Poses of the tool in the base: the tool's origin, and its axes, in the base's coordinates. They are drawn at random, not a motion.
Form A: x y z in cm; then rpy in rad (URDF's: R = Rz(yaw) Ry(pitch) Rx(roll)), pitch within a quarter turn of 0, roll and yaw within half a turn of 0.
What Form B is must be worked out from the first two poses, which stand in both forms.
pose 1, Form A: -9.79, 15.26, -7.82, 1.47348, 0.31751, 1.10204
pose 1, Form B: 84.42, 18.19, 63.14, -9.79, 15.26, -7.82
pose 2, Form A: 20.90, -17.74, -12.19, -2.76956, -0.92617, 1.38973
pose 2, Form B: -158.68, -53.07, 79.63, 20.90, -17.74, -12.19
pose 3, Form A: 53.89, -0.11, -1.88, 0.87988, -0.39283, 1.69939
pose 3, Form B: 50.41, -22.51, 97.37, 53.89, -0.11, -1.88
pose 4, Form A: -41.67, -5.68, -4.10, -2.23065, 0.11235, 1.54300
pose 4, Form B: -127.81, 6.44, 88.41, -41.67, -5.68, -4.10
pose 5, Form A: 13.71, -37.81, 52.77, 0.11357, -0.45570, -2.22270
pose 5, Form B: 6.51, -26.11, -127.35, 13.71, -37.81, 52.77
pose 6, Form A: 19.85, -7.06, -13.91, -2.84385, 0.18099, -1.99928
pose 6, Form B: -162.94, 10.37, -114.55, 19.85, -7.06, -13.91
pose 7, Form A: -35.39, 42.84, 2.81, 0.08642, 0.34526, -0.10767
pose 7, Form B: 4.95, 19.78, -6.17, -35.39, 42.84, 2.81
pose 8, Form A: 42.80, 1.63, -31.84, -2.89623, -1.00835, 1.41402
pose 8, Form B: -165.94, -57.77, 81.02, 42.80, 1.63, -31.84
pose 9, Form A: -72.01, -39.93, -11.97, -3.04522, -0.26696, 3.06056
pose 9, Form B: -174.48, -15.30, 175.36, -72.01, -39.93, -11.97
